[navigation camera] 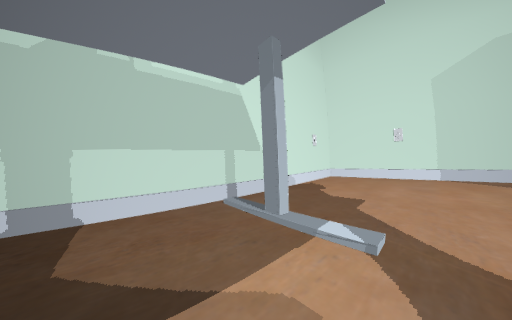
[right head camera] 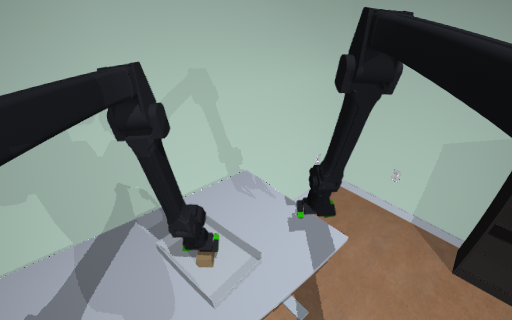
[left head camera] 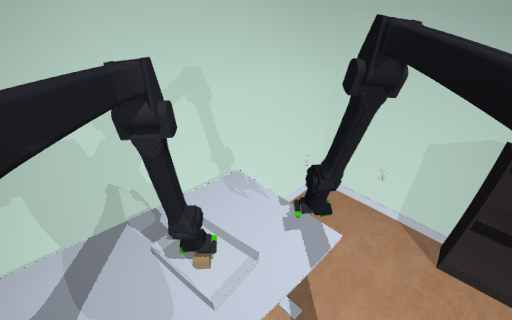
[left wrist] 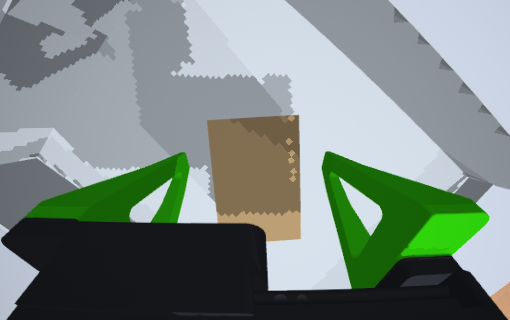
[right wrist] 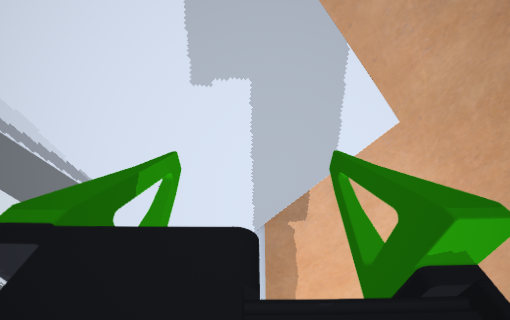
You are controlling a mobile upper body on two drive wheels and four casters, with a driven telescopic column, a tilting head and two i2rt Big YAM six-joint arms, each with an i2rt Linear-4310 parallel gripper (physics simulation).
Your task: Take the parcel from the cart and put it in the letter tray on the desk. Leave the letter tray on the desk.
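Places are measured from the left arm's base along level axes (x back, y right, z up), in millimetres.
Pixels of known places: left gripper, fingertip midpoint: (right head camera: 205,247) (left head camera: 202,248) (left wrist: 255,159); right gripper, fingertip midpoint: (right head camera: 312,216) (left head camera: 308,215) (right wrist: 255,159).
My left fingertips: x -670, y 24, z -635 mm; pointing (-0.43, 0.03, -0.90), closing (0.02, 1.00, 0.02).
For each thing: its top centre in the pictures, then the offset to it from my left fingertips. Level surfaces: height alone.
- small tan box, top centre: (left wrist: 257,183) (left head camera: 202,252) (right head camera: 205,250) dy +1, dx +17, dz -2 mm
- white letter tray, top centre: (left wrist: 266,194) (left head camera: 202,249) (right head camera: 205,248) dy +6, dx +18, dz +16 mm
- pale desk, surface height: dz -55 mm
- brown floor, surface height: dz -775 mm
The parcel, a small tan box (left head camera: 202,261) (right head camera: 205,259) (left wrist: 257,170), is inside the white letter tray (left head camera: 235,280) (right head camera: 236,281) on the pale desk (left head camera: 280,250) (right head camera: 285,250) (right wrist: 215,130). My left gripper (left head camera: 199,245) (right head camera: 201,243) (left wrist: 255,159) is open just above the parcel, with its green fingers apart on either side and clear of it in the left wrist view. My right gripper (left head camera: 313,211) (right head camera: 317,212) (right wrist: 255,159) is open and empty above the desk's right corner. The cart does not show in these views.
A dark cabinet (left head camera: 480,250) (right head camera: 487,250) stands at the right on the brown floor (left head camera: 360,260). A green wall (left head camera: 270,100) rises behind the desk. The navigation camera shows the desk's underside (navigation camera: 175,35) and its grey leg (navigation camera: 274,145) with a long foot.
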